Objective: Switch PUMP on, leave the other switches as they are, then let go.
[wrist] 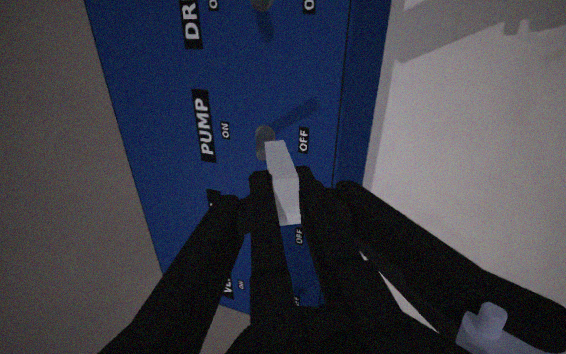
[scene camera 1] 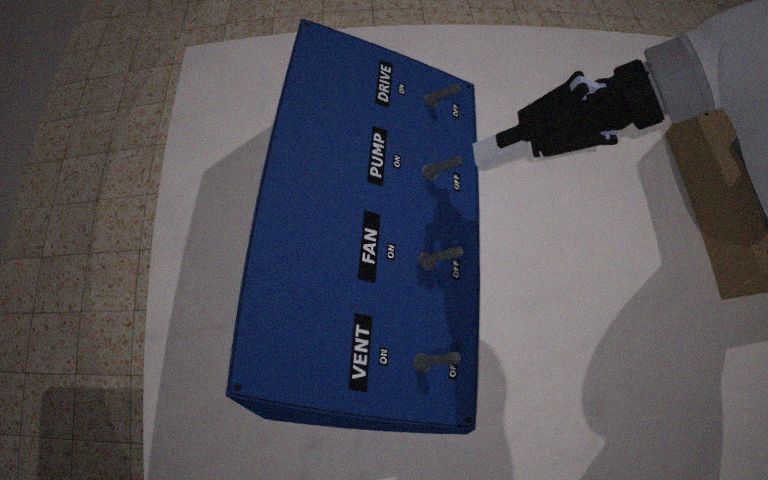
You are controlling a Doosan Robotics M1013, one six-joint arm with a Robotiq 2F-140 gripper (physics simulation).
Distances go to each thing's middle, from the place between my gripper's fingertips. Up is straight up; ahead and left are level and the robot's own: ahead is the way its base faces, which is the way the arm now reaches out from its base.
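Labels:
The blue switch panel (scene camera 1: 338, 305) is 5 cm below my hand, and it also lies 13 cm ahead of my hand and 5 cm to the left of it.

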